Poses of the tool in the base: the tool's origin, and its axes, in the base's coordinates. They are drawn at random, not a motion.
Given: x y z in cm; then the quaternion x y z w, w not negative.
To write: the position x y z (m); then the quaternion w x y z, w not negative. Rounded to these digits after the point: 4 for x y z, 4 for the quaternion.
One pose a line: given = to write
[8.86, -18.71, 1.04, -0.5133, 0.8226, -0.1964, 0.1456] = [0.0886, -0.1871, 0.0104, 0.1456, -0.5133, 0.8226, -0.1964]
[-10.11, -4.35, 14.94, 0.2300, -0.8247, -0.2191, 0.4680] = [-0.1011, -0.0435, 0.1494, 0.4680, 0.2300, -0.8247, -0.2191]
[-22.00, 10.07, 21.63, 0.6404, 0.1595, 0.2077, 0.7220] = [-0.2200, 0.1007, 0.2163, 0.7220, 0.6404, 0.1595, 0.2077]
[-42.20, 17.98, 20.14, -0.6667, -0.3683, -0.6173, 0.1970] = [-0.4220, 0.1798, 0.2014, 0.1970, -0.6667, -0.3683, -0.6173]
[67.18, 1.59, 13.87, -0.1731, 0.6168, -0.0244, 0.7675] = [0.6718, 0.0159, 0.1387, 0.7675, -0.1731, 0.6168, -0.0244]
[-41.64, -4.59, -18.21, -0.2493, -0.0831, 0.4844, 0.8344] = [-0.4164, -0.0459, -0.1821, 0.8344, -0.2493, -0.0831, 0.4844]
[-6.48, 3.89, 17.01, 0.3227, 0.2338, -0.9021, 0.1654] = [-0.0648, 0.0389, 0.1701, 0.1654, 0.3227, 0.2338, -0.9021]
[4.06, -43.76, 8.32, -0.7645, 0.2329, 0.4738, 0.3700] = [0.0406, -0.4376, 0.0832, 0.3700, -0.7645, 0.2329, 0.4738]
